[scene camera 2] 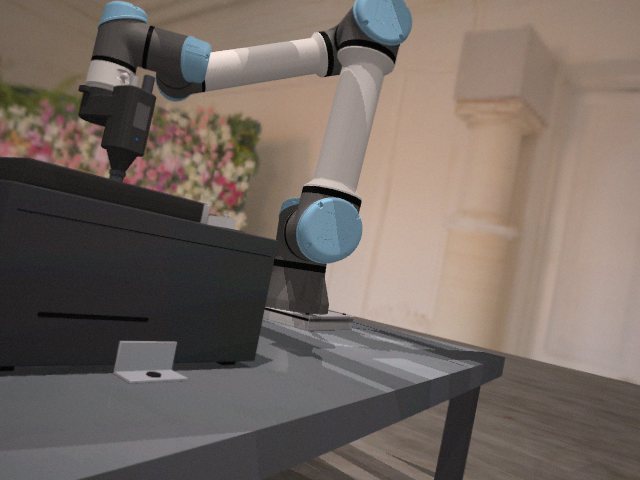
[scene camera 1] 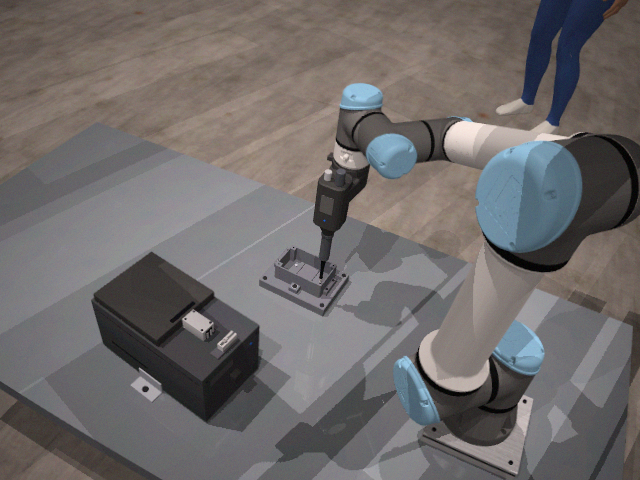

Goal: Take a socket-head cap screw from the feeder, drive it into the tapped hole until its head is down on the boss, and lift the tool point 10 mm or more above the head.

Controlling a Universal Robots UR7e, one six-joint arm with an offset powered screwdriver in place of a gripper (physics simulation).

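Note:
My powered screwdriver points down, with its thin bit at the right-hand end of the grey open-topped housing. The bit's tip is at or just over a small light spot by a corner boss; a screw head there is too small to tell. In scene camera 2 the screwdriver's body shows above the feeder, and its bit and the housing are hidden. The tool has no fingers, and whether it bears a screw cannot be seen. The black screw feeder stands apart from the housing, with a light pick-up block on top.
A white block sits on the feeder's top. A small angle bracket stands beside the feeder. The arm's base plate is on the grey table. A person stands beyond the table.

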